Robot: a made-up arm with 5 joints.
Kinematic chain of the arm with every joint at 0, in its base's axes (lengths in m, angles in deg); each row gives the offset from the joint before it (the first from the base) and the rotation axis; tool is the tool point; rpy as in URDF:
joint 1: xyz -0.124 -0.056 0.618 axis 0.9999 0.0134 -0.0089
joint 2: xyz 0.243 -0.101 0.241 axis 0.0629 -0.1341 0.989
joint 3: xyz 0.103 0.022 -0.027 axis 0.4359 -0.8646 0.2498
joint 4: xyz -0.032 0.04 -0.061 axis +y
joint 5: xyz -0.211 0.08 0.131 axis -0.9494 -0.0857 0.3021
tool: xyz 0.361 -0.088 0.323 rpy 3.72 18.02 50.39
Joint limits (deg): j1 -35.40..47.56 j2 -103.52..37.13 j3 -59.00..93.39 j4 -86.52..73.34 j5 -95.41..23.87
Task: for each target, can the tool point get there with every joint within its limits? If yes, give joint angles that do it. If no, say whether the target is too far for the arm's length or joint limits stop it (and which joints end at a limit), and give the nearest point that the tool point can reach.
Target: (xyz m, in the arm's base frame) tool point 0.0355 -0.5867 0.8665
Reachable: yes | joints 31.27 -78.93 11.34 2.90 -32.18
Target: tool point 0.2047 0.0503 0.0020
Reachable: no: joint limits stop it (at a limit: joint 1, joint 3, joint 4, joint 5) | nearest point 0.2118 -0.1279 0.1563 | short by 0.236 m
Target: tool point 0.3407 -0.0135 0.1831
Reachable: no: joint limits stop it (at a limit: joint 1, joint 3, joint 4, joint 5) | nearest point 0.3478 -0.0721 0.2207 | short by 0.070 m
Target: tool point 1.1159 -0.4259 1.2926
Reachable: no: too far | nearest point 0.6488 -0.2902 1.0449 | short by 0.546 m
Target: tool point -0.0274 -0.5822 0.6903
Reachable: yes | joints 41.22 21.63 79.29 -3.01 5.46
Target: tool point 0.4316 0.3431 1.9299
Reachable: no: too far | nearest point 0.3224 0.0918 1.3126 | short by 0.675 m
